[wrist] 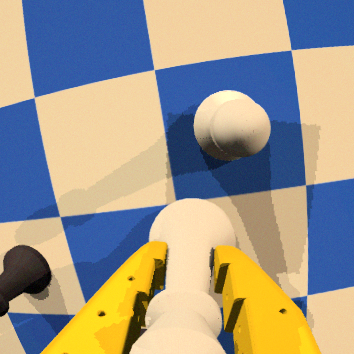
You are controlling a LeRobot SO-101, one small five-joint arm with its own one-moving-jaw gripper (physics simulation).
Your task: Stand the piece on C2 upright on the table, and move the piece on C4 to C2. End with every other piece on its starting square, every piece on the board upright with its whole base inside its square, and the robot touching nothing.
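Frame: origin at the arm's base, x ahead, y left, z up, level; metres.
Where they show: hand at its tool point: [165, 259].
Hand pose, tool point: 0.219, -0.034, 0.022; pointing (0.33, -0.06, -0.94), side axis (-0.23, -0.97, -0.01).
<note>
After its pixels a point has its place, as x, y, z.
My gripper [190, 252] {0.219, -0.034, 0.022} has its two yellow jaws on both sides of the stem of a tall white piece [189, 270] {0.222, -0.041, 0.033}, which looks like a queen, and is shut on it. The piece's round base points up the view and its collar is nearer the camera; its top is cut off by the lower edge. The base is drawn over a light square and the edge of the blue square to its left; whether it touches the board is unclear. A white pawn-like piece [232, 125] {0.250, -0.052, 0.037} stands upright on the blue square beyond, apart from the jaws. No square labels show.
A black piece [25, 270] {0.214, 0.015, 0.013}, seemingly a pawn, stands at the lower left on a light square, partly cut off by the view's edge. The blue and cream chessboard [95, 145] {0.249, -0.016, 0.006} fills the background. Shadows of the gripper and pieces fall across it.
</note>
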